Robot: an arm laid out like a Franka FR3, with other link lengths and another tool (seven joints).
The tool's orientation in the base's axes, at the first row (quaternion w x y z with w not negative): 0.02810 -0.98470 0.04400 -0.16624
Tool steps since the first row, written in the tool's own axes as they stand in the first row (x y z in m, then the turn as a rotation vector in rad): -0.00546 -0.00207 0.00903 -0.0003 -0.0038 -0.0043; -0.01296 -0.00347 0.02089 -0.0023 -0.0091 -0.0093; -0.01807 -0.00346 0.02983 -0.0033 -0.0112 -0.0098; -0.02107 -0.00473 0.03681 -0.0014 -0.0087 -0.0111; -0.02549 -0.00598 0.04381 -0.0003 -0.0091 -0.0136; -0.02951 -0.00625 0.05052 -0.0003 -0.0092 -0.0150; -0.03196 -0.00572 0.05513 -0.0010 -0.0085 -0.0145; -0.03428 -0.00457 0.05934 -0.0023 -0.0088 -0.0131; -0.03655 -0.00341 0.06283 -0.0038 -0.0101 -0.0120; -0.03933 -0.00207 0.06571 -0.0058 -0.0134 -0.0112; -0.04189 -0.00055 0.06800 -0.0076 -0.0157 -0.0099; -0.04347 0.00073 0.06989 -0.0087 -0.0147 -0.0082; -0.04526 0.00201 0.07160 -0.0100 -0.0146 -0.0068
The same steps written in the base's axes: -0.00200 0.00295 -0.01015 -0.0014 0.0036 0.0042; -0.00503 0.00555 -0.02367 -0.0045 0.0089 0.0087; -0.00689 0.00639 -0.03376 -0.0055 0.0111 0.0090; -0.00732 0.00823 -0.04123 -0.0043 0.0083 0.0106; -0.00907 0.01018 -0.04918 -0.0041 0.0085 0.0134; -0.01062 0.01111 -0.05680 -0.0045 0.0086 0.0147; -0.01144 0.01100 -0.06198 -0.0051 0.0080 0.0139; -0.01232 0.01025 -0.06679 -0.0058 0.0084 0.0122; -0.01340 0.00946 -0.07090 -0.0068 0.0099 0.0108; -0.01517 0.00851 -0.07461 -0.0081 0.0134 0.0096; -0.01694 0.00734 -0.07771 -0.0092 0.0159 0.0080; -0.01790 0.00629 -0.08009 -0.0098 0.0151 0.0059; -0.01912 0.00526 -0.08238 -0.0105 0.0152 0.0042
